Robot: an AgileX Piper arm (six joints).
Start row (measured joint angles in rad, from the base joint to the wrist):
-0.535, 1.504, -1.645, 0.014, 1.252, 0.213
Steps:
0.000, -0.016, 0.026, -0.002, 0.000, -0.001
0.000, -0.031, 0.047, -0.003, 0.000, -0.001
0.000, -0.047, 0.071, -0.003, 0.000, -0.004
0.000, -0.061, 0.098, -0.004, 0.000, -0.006
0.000, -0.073, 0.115, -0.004, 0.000, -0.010
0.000, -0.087, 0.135, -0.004, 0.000, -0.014
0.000, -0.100, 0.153, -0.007, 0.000, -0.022
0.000, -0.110, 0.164, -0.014, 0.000, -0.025
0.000, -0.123, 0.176, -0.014, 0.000, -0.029
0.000, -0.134, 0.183, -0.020, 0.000, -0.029
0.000, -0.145, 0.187, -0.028, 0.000, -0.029
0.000, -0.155, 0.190, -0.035, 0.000, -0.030
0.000, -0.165, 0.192, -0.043, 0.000, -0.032
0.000, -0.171, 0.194, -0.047, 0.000, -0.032
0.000, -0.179, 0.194, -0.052, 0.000, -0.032
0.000, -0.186, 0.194, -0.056, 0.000, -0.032
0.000, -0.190, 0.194, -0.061, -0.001, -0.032
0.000, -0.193, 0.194, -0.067, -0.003, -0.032
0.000, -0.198, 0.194, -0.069, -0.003, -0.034
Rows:
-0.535, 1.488, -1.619, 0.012, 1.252, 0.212
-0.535, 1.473, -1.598, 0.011, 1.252, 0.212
-0.535, 1.457, -1.574, 0.011, 1.252, 0.209
-0.535, 1.443, -1.547, 0.010, 1.252, 0.207
-0.535, 1.431, -1.530, 0.010, 1.252, 0.203
-0.535, 1.417, -1.510, 0.010, 1.252, 0.199
-0.535, 1.404, -1.492, 0.007, 1.252, 0.191
-0.535, 1.394, -1.481, 0.000, 1.252, 0.188
-0.535, 1.381, -1.469, 0.000, 1.252, 0.184
-0.535, 1.370, -1.462, -0.006, 1.252, 0.184
-0.535, 1.359, -1.458, -0.014, 1.252, 0.184
-0.535, 1.349, -1.455, -0.021, 1.252, 0.183
-0.535, 1.339, -1.453, -0.029, 1.252, 0.181
-0.535, 1.333, -1.451, -0.033, 1.252, 0.181
-0.535, 1.325, -1.451, -0.038, 1.252, 0.181
-0.535, 1.318, -1.451, -0.042, 1.252, 0.181
-0.535, 1.314, -1.451, -0.047, 1.251, 0.181
-0.535, 1.311, -1.451, -0.053, 1.249, 0.181
-0.535, 1.306, -1.451, -0.055, 1.249, 0.179

